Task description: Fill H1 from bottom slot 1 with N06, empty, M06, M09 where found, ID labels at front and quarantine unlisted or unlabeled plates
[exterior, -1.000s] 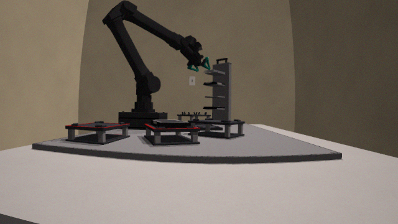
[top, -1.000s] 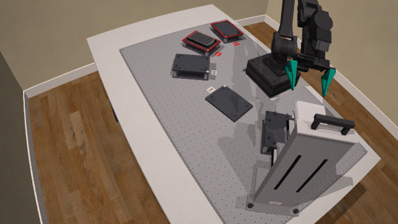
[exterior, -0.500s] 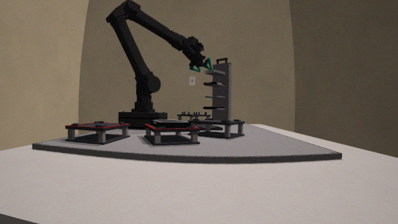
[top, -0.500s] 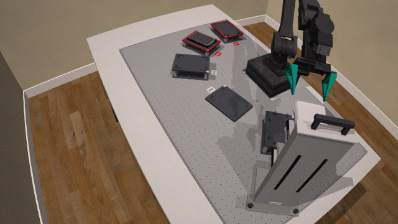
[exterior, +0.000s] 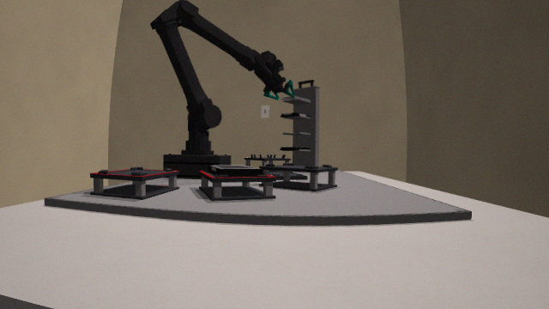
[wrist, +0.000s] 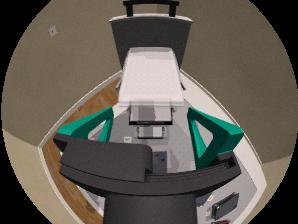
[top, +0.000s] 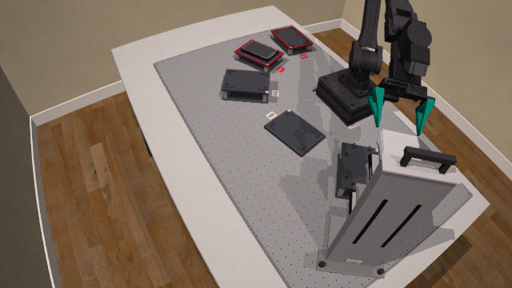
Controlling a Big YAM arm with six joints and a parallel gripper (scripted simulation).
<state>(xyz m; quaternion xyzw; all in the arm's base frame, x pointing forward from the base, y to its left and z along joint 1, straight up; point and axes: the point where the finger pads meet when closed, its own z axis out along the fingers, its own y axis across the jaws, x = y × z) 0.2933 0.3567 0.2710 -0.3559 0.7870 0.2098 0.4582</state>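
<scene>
My hand is 60 mm to the right of the white plate and 50 mm short of it. From my hand the other things lie so: H1 deck label: 340 mm below, 90 mm to the left, 60 mm behind; then plate hotel H1: 140 mm below, 120 mm to the left, 100 mm ahead; then red-rimmed quarantine nest: 770 mm to the right, 310 mm below, 300 mm behind.
</scene>
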